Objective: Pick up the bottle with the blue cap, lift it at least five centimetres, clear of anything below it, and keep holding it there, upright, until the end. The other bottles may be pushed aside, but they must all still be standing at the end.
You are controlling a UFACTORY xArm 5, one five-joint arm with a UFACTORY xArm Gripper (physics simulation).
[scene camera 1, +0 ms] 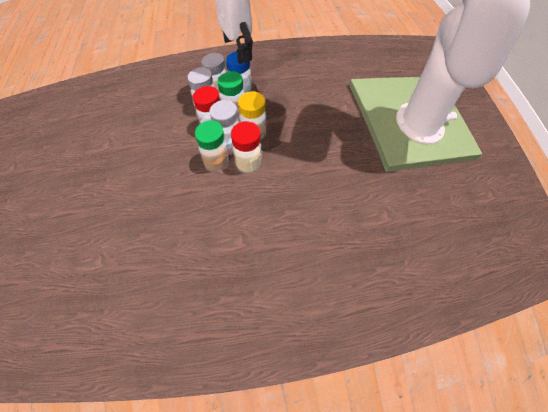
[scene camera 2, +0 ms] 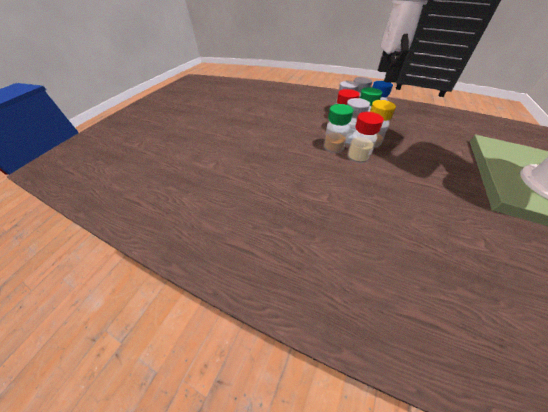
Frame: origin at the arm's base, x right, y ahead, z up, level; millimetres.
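Seen in the pictures: gripper, between the fingertips: [scene camera 1: 237, 50] [scene camera 2: 386, 76]; arm's base, origin of its link: [scene camera 1: 420, 124].
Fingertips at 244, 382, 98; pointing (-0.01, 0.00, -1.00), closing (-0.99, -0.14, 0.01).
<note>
Pixels of each thing's top centre, then the offset from my fingertips to it, as dx, dy, dz.
- bottle with the blue cap, centre of its top: [scene camera 1: 237, 58] [scene camera 2: 383, 83] -5, +2, -18
- green-capped bottle, centre of its top: [scene camera 1: 230, 79] [scene camera 2: 371, 91] -73, +35, -18
- grey-capped bottle, centre of its top: [scene camera 1: 212, 59] [scene camera 2: 363, 80] +10, +59, -18
The bottle with the blue cap [scene camera 1: 238, 64] [scene camera 2: 383, 89] stands upright at the back right of a tight group of bottles. My gripper [scene camera 1: 239, 53] [scene camera 2: 391, 71] is open and empty. It is above and around the back of the blue cap, and one black finger overlaps the cap's top edge in the scene camera 1 view. The exact gap between fingers and cap cannot be told. A green-capped bottle [scene camera 1: 230, 84] [scene camera 2: 371, 96] stands just in front, and a grey-capped bottle [scene camera 1: 213, 63] [scene camera 2: 362, 83] stands to the left. The blue-capped bottle's lower part is partly hidden.
Other standing bottles include a yellow-capped one [scene camera 1: 252, 105] [scene camera 2: 383, 110], a red-capped one [scene camera 1: 246, 137] [scene camera 2: 369, 123] and a green-capped one [scene camera 1: 210, 135] [scene camera 2: 340, 115] at the front. The arm's base is on a green board [scene camera 1: 380, 100] [scene camera 2: 492, 175] to the right.
</note>
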